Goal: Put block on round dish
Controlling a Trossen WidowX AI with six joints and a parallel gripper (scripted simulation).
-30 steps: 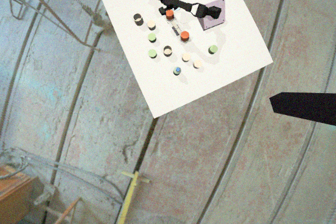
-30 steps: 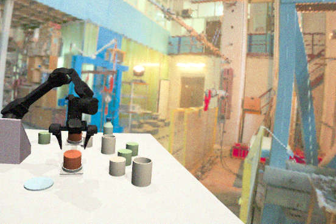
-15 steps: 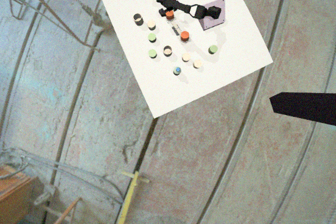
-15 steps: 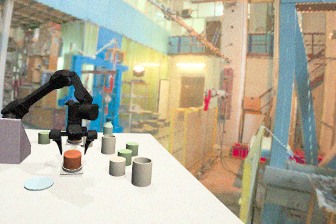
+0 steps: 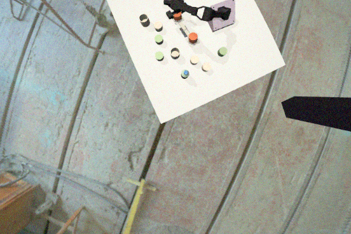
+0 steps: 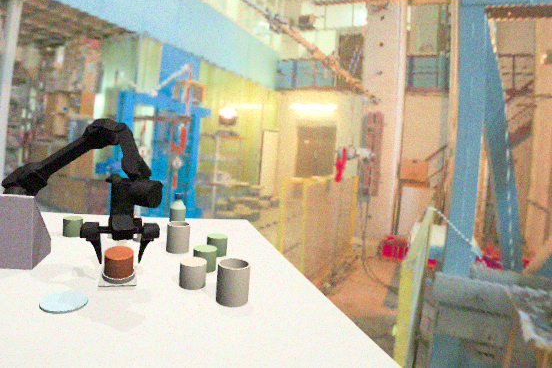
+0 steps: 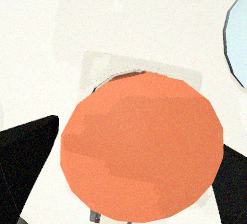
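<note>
Now: gripper tip 2 cm above the teal block. The rest, counted from my gripper tip: orange cup 2 cm to the right; then pale blue round dish 10 cm to the right, 10 cm behind, 6 cm below; then blue-topped cylinder 50 cm to the left, 13 cm ahead, 5 cm above.
</note>
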